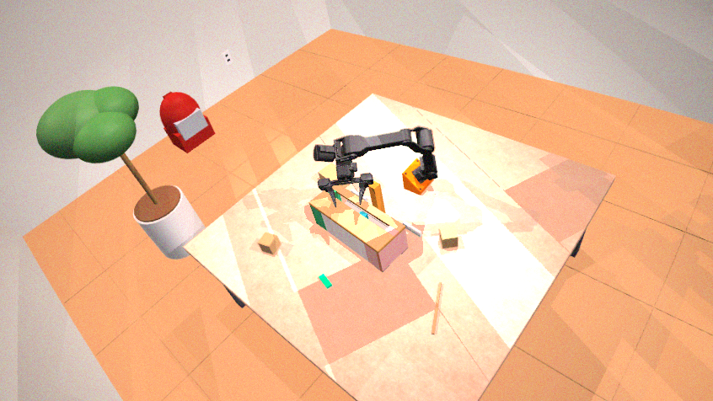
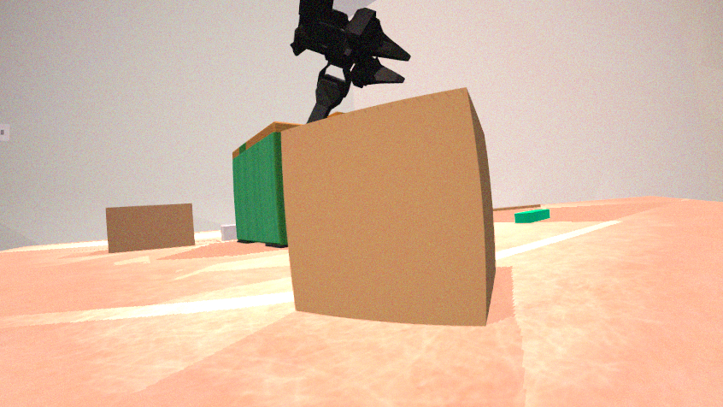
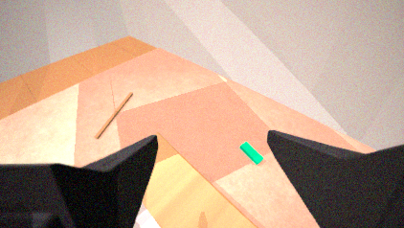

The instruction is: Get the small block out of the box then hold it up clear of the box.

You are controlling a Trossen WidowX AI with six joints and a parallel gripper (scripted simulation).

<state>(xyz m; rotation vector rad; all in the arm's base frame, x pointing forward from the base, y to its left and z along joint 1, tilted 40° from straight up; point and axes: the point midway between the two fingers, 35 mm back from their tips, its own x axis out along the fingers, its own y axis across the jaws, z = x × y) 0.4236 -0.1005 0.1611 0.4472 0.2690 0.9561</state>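
Right now my gripper tip is 180 mm above the cyan block, 80 mm past it and 50 mm to the left of it. Also, from my gripper tip: box (200 mm below, 100 mm behind, 60 mm to the right); thin stick (370 mm to the left, 260 mm below); orange bar (150 mm below, 150 mm behind, 30 mm to the right).
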